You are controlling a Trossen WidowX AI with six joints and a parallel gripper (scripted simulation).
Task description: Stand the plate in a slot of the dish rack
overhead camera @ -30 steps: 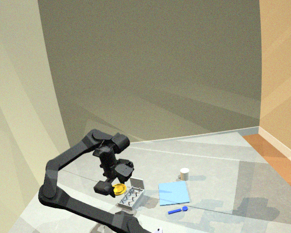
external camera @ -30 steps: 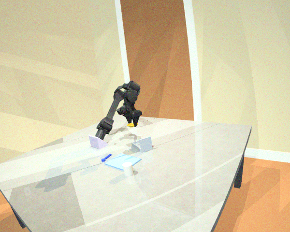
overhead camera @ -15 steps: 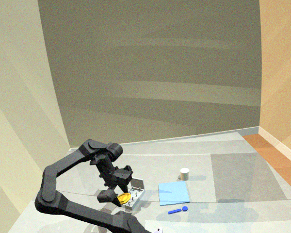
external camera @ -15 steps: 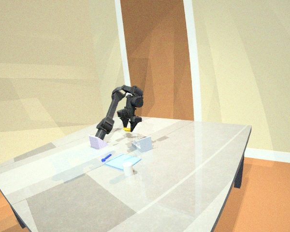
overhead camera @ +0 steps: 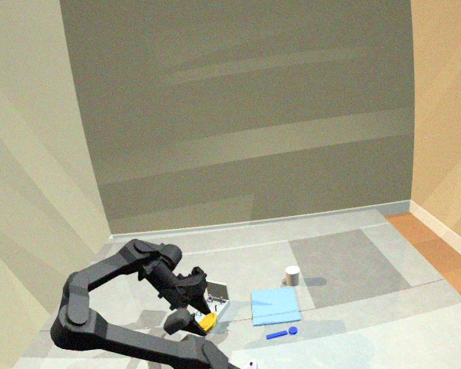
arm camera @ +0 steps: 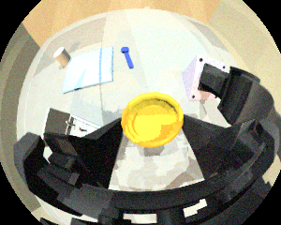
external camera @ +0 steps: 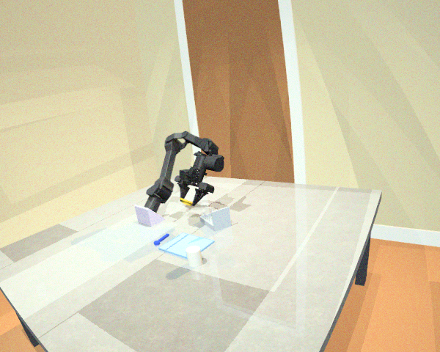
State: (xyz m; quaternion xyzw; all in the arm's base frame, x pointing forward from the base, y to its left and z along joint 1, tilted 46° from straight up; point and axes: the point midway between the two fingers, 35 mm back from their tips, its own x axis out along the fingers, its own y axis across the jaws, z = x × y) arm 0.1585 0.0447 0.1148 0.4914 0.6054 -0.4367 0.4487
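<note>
My gripper tip is 120 mm short of the grey dish rack, 40 mm to the right of it and 50 mm above it. Round my gripper tip: white cup 270 mm ahead, 210 mm to the right, 50 mm below; then yellow plate 10 mm above; then blue spoon 50 mm ahead, 180 mm to the right, 70 mm below.
</note>
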